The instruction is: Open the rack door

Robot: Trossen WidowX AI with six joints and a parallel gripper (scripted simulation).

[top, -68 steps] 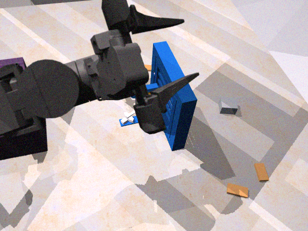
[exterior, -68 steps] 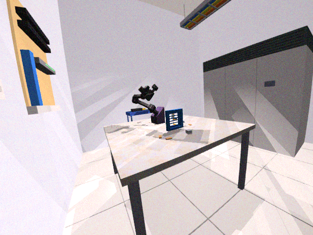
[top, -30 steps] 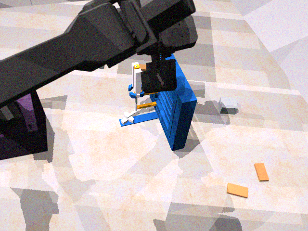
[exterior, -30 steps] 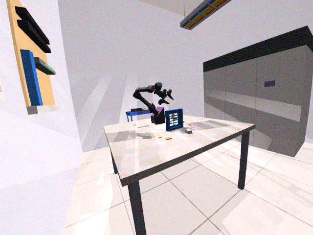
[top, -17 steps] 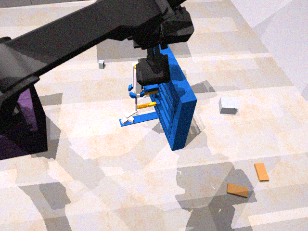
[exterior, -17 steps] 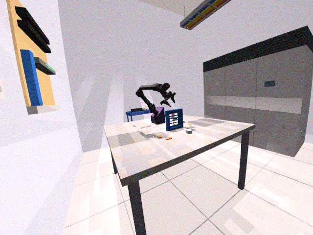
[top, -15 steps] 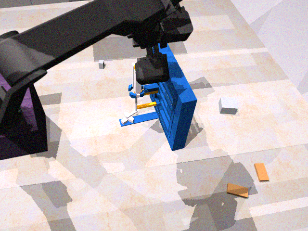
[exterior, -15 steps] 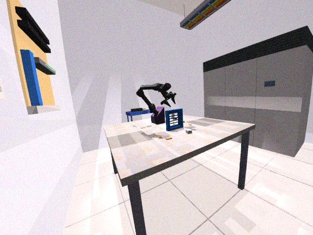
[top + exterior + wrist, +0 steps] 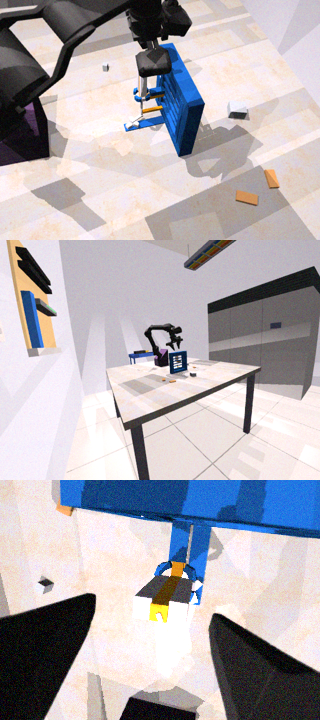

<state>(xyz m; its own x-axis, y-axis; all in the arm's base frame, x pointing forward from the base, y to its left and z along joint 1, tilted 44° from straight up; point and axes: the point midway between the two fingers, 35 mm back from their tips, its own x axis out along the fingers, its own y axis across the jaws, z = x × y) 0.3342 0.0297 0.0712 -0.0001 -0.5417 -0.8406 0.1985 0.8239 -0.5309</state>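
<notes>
Now: gripper tip 2 cm past the upright handle and 10 cm above it. Round my gripper tip: small grey cube 5 cm behind, 22 cm to the left, 20 cm below.
</notes>
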